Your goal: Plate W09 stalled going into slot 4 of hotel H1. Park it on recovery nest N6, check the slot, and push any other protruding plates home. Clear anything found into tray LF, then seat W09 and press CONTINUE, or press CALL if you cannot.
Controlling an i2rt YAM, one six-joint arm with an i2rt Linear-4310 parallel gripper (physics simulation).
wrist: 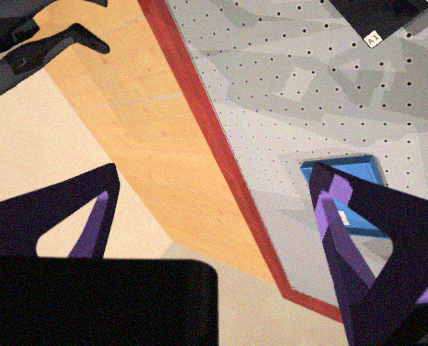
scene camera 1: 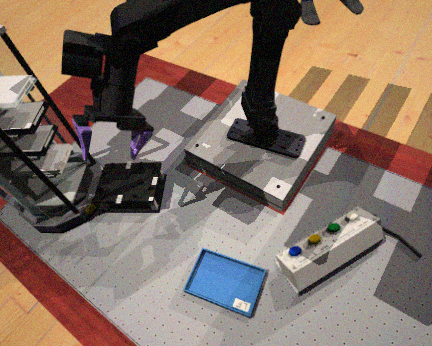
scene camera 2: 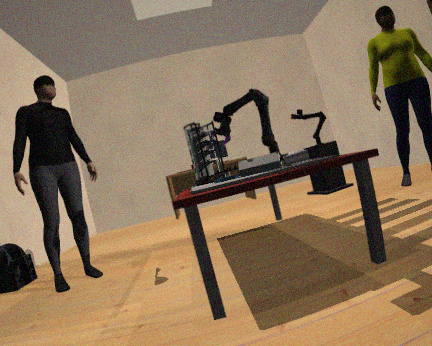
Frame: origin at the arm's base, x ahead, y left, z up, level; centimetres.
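Where they show: gripper, fingertip midpoint: (wrist: 214, 173) (scene camera 1: 109, 159) (scene camera 2: 216, 144); arm's base, link origin: (scene camera 1: 265, 138).
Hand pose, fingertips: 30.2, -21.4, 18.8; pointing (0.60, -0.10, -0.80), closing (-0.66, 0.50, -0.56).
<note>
Things, the pixels of their centre, and the offset from my fingertips, as dx, dy, dz. "spot": a spot on its surface instead.
- Hotel H1, body centre: (scene camera 1: 15, 138) (scene camera 2: 205, 151) +2.3, -27.0, -0.6
- pale plate, surface spot: (scene camera 1: 15, 90) spot: -0.5, -16.9, +13.6
- black block, body centre: (scene camera 1: 130, 185) (scene camera 2: 227, 173) -5.0, -7.3, -20.9
- black corner labelled A1, surface spot: (wrist: 372, 39) spot: -2.7, +1.7, -18.7
- Blue tray LF, body centre: (wrist: 350, 200) (scene camera 1: 225, 281) (scene camera 2: 226, 178) +7.5, +26.0, -23.8
- button box, body centre: (scene camera 1: 329, 246) (scene camera 2: 260, 164) -7.2, +44.6, -20.5
- black cable, surface spot: (scene camera 1: 405, 242) spot: -15.8, +59.7, -24.1
Hotel H1 (scene camera 1: 40, 173) stands at the left edge of scene camera 1, partly cut off. A pale plate (scene camera 1: 15, 90) and dark plates (scene camera 1: 30, 141) sit in its levels; W09 and slot 4 cannot be told apart there. A black block (scene camera 1: 131, 187) with small white tags lies beside the hotel's foot; a black corner labelled A1 (wrist: 372, 39) shows in the wrist view. My gripper (scene camera 1: 110, 157) (wrist: 214, 173) is open and empty, above and behind the black block, close to the hotel. Blue tray LF (scene camera 1: 220, 277) (wrist: 359, 172) is empty. The button box (scene camera 1: 325, 262) stands right of it.
The arm's base stands on a thick grey plinth (scene camera 1: 220, 142). A black cable (scene camera 1: 405, 242) leaves the button box. The table has a red edge (scene camera 1: 55, 310) (wrist: 220, 130). Two people stand near the table, and a smaller arm (scene camera 2: 320, 125) stands behind it.
</note>
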